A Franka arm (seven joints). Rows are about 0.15 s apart.
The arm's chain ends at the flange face. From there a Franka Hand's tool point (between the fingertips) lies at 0.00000 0.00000 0.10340 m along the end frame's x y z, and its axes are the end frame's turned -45 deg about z.
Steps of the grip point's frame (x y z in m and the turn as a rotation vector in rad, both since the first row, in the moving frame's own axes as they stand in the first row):
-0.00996 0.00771 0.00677 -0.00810 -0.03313 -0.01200
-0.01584 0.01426 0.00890 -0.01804 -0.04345 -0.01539
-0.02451 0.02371 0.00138 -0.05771 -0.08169 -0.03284
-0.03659 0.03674 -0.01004 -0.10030 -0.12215 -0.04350
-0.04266 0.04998 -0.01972 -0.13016 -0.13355 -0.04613
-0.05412 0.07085 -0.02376 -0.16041 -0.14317 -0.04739
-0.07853 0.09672 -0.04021 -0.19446 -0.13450 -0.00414
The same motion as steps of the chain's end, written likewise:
0.00022 0.00947 0.00683 -0.02915 -0.01770 -0.01200
0.00071 0.01678 0.00901 -0.04348 -0.01797 -0.01539
0.00102 0.02389 0.00190 -0.09857 -0.01696 -0.03284
0.00134 0.03563 -0.00875 -0.15730 -0.01545 -0.04350
0.00498 0.04634 -0.01793 -0.18647 -0.00240 -0.04613
0.01006 0.06638 -0.02138 -0.21466 0.01219 -0.04739
0.00847 0.10010 -0.03733 -0.23261 0.04240 -0.00414

